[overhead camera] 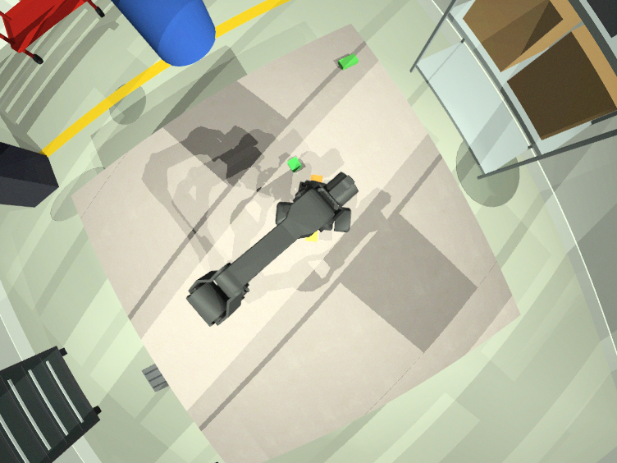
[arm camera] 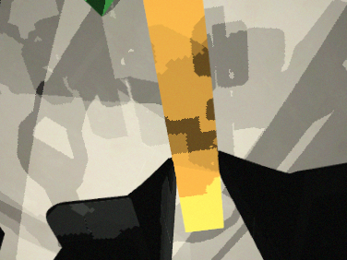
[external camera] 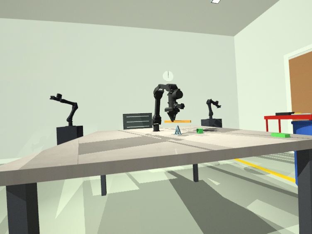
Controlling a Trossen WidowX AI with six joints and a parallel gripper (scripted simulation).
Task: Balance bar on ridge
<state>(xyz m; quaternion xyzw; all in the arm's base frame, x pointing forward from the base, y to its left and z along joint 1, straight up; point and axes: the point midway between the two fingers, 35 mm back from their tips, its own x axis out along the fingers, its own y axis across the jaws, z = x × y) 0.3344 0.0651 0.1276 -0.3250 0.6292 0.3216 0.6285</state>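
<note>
My gripper tip is 20 mm short of the blue-grey ridge, 30 mm to the right of it and 60 mm above it. Round my gripper tip: orange bar: 20 mm ahead, 30 mm to the left; green cube: 40 mm ahead, 190 mm to the left, 80 mm below; green flat block: 410 mm ahead, 440 mm to the left, 80 mm below.
</note>
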